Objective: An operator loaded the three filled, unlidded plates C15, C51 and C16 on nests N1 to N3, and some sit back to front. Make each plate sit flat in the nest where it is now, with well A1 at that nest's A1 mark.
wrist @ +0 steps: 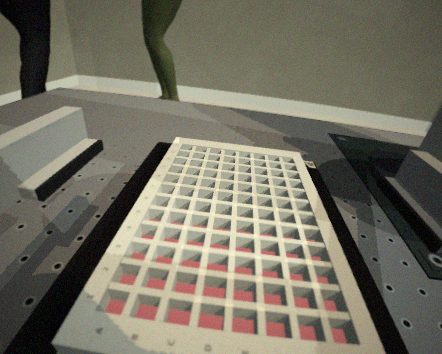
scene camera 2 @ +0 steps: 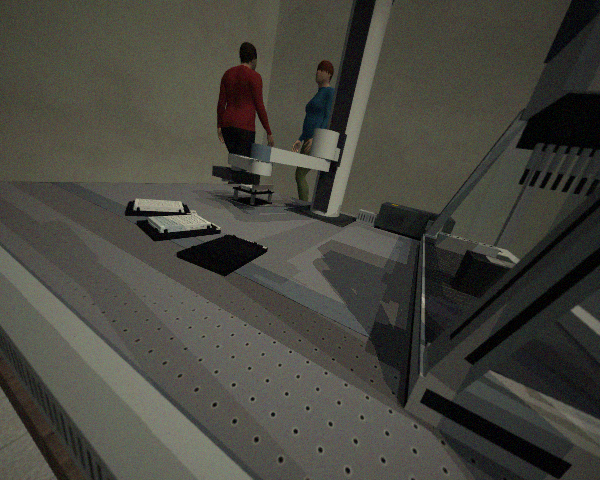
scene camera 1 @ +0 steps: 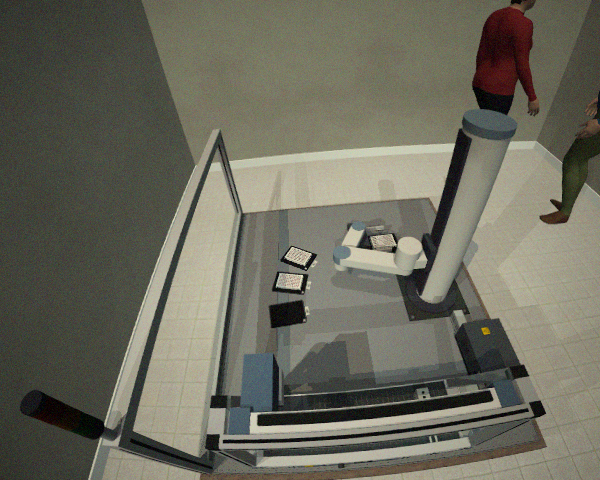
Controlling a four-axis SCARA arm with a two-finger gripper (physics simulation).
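Note:
A white plate (scene camera 1: 382, 241) (wrist: 225, 235) with red in its near wells lies over a black base (wrist: 117, 225) by the arm; its lettered edge is nearest in the wrist view, letter A at near left. My gripper (scene camera 1: 383, 243) (scene camera 2: 253, 190) (wrist: 242, 146) is open, fingers apart on both sides of this plate. A second white plate (scene camera 1: 299, 256) (scene camera 2: 157, 205) lies on the far black nest (scene camera 1: 306, 267). A third (scene camera 1: 290, 281) (scene camera 2: 182, 223) lies on the middle nest (scene camera 1: 306, 283). The near nest (scene camera 1: 287, 313) (scene camera 2: 223, 253) holds no plate. Plate names and the outer plates' letters are unreadable.
The arm's column (scene camera 1: 462, 210) (scene camera 2: 357, 110) stands right of the base. A dark box (scene camera 1: 487, 345) (scene camera 2: 404, 219) and a blue box (scene camera 1: 258, 381) stand nearer the gantry (scene camera 1: 375, 425). A framed panel (scene camera 1: 172, 295) borders the left. Two people stand behind the table.

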